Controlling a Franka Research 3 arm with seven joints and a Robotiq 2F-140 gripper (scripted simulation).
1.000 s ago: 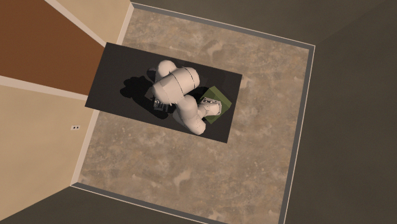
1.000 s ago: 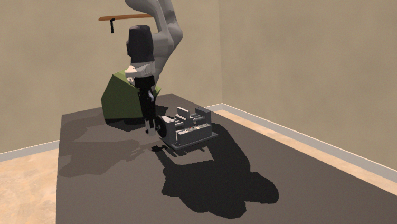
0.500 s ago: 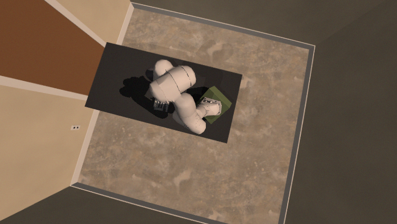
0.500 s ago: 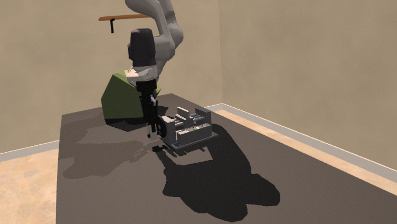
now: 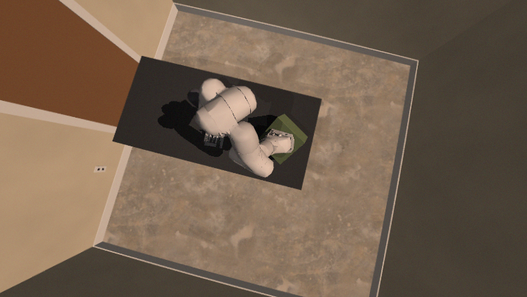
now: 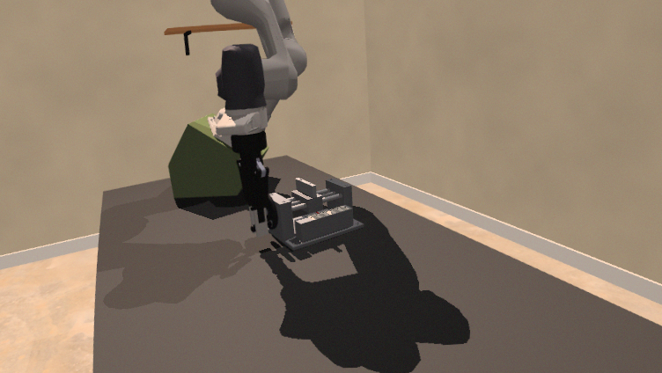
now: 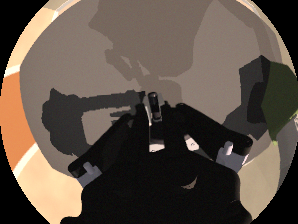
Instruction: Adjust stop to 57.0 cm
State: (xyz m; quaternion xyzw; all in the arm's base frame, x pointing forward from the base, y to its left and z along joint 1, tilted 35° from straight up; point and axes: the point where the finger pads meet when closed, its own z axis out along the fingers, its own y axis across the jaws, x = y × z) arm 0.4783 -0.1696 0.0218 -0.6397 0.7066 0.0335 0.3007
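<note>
Right now the handwheel is 2 cm to the left of my hand and 1 cm below it. Round my hand: grey stop fixture: 1 cm behind, 14 cm to the left, 2 cm above.
</note>
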